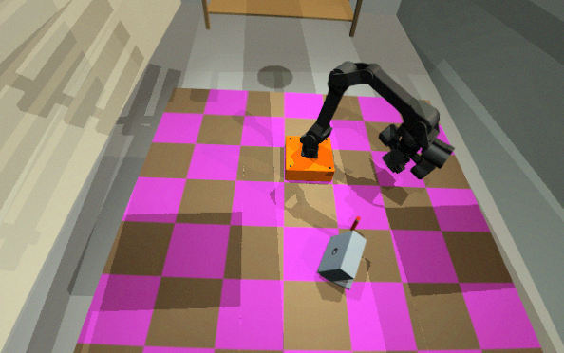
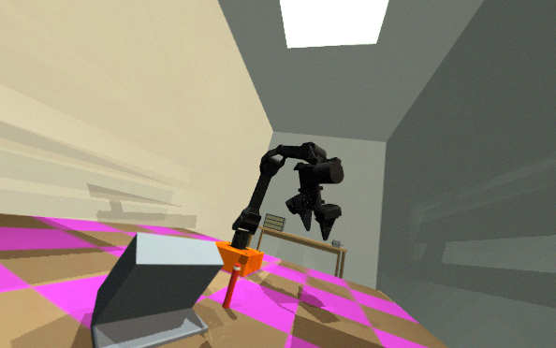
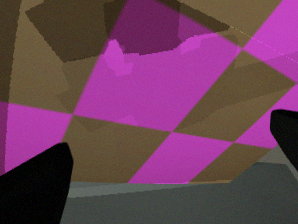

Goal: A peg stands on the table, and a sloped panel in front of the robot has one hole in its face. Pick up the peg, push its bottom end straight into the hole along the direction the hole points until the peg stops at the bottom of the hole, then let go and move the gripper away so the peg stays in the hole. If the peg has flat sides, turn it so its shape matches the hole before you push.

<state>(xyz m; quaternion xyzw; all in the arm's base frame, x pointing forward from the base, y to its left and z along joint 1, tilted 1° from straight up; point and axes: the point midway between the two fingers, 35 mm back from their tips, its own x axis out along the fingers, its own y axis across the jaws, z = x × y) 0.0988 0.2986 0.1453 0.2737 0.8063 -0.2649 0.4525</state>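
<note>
The round red peg lies 19 cm ahead of my gripper tip, 13 cm below it and 12 cm to the right of it. The rest, counted from my gripper tip: grey sloped panel: 32 cm ahead, 16 cm to the right, 12 cm below.
</note>
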